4 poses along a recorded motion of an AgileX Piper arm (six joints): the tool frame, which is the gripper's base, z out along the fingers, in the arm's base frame.
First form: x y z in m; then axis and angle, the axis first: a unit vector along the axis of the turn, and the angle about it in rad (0 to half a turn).
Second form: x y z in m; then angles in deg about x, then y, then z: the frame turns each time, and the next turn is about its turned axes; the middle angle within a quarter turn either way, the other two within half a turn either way. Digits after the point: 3 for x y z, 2 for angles.
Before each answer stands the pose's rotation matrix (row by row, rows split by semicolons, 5 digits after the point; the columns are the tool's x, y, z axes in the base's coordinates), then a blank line. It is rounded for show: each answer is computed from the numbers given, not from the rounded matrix.
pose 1, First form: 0.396 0.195 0.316 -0.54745 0.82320 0.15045 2.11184
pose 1, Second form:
-0.06097 -0.81173 0.58084; -0.55381 0.51165 0.65690; -0.83041 -0.28162 -0.48074

0.396 0.195 0.316 -126.20 35.51 94.30
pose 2, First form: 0.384 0.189 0.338 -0.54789 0.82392 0.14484 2.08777
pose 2, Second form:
-0.04570 -0.80044 0.59767; -0.54862 0.52011 0.65461; -0.83482 -0.29797 -0.46290

0.384 0.189 0.338 -125.27 36.70 93.27
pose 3, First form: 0.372 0.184 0.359 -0.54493 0.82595 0.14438 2.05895
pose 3, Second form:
-0.03277 -0.78870 0.61391; -0.53366 0.53316 0.65647; -0.84506 -0.30610 -0.43837

0.372 0.184 0.359 -123.73 37.87 92.38
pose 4, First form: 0.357 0.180 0.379 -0.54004 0.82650 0.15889 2.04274
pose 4, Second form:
-0.03039 -0.79079 0.61134; -0.50774 0.53904 0.67203; -0.86097 -0.28998 -0.41789

0.357 0.180 0.379 -121.87 37.69 92.20
